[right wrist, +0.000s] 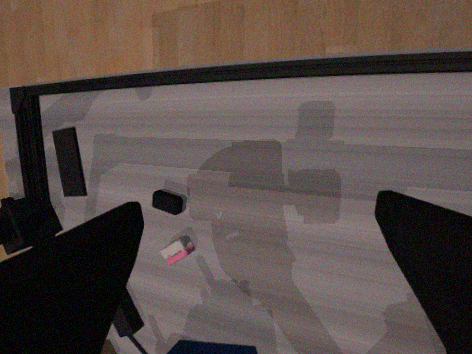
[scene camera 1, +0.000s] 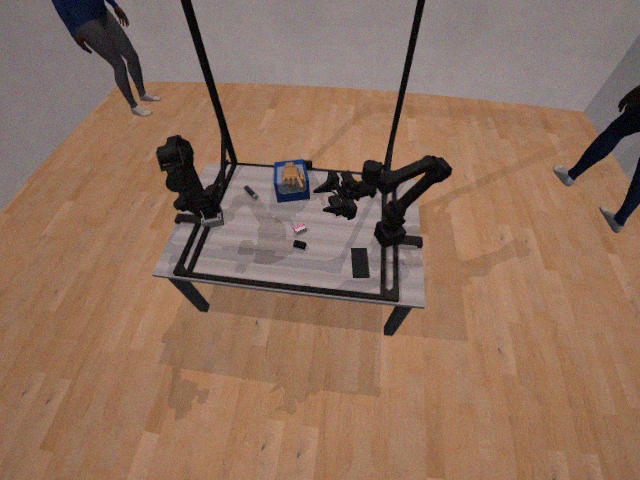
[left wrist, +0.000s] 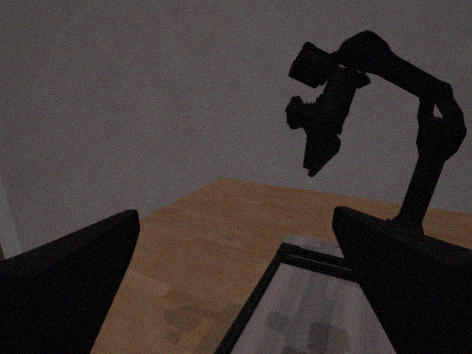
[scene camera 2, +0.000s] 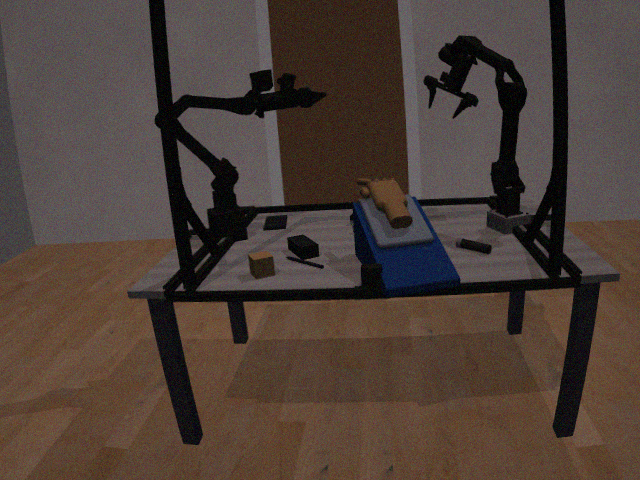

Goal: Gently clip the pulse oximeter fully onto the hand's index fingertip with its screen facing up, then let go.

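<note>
My left gripper (scene camera 1: 318,200) is open and holds nothing, and I see that left gripper again at (scene camera 2: 320,94) and at (left wrist: 237,218). My right gripper (scene camera 2: 441,113) is open as well, my right gripper holding nothing. That right gripper appears at (scene camera 1: 210,215), at (right wrist: 259,208), and also at (left wrist: 308,172). Then I see a grey pad on blue block (scene camera 2: 413,259), and scene camera 1 gives me the grey pad on blue block (scene camera 1: 284,194) too.
</note>
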